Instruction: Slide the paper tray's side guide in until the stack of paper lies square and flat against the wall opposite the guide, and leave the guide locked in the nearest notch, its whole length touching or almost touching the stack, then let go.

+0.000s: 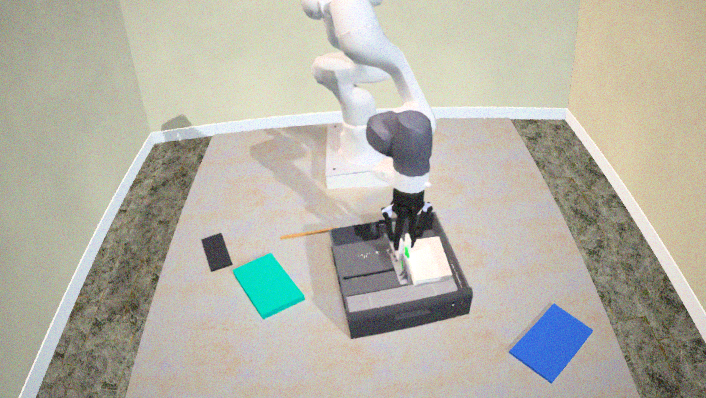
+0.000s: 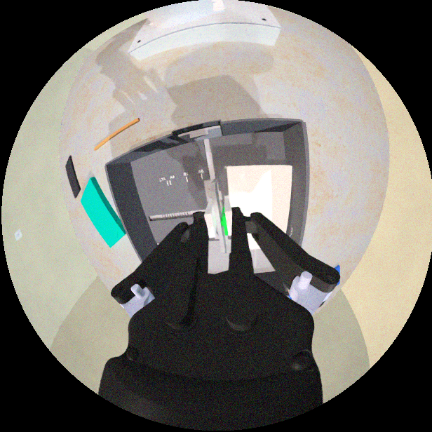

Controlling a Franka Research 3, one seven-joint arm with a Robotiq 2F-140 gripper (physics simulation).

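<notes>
The dark paper tray (image 1: 372, 324) (image 2: 306, 155) lies under my arm. Its grey side guide (image 1: 402, 276) (image 2: 223, 244) stands upright near the middle, beside the left edge of the white paper stack (image 1: 431, 260) (image 2: 257, 187). A thin strip shows between guide and stack. The stack lies flat and looks about square, with a narrow dark strip between it and the right wall. My gripper (image 1: 404, 246) (image 2: 220, 205) points down and is shut on the guide, with a green part beside the pads. The fingers hide the guide's middle and its notch.
Left of the tray lie a teal block (image 1: 269, 286) (image 2: 102, 212), a black flat object (image 1: 216, 252) (image 2: 73, 176) and a thin orange stick (image 1: 305, 233) (image 2: 117, 134). A blue block (image 1: 551, 343) lies to the front right. The tray's raised walls surround the fingers.
</notes>
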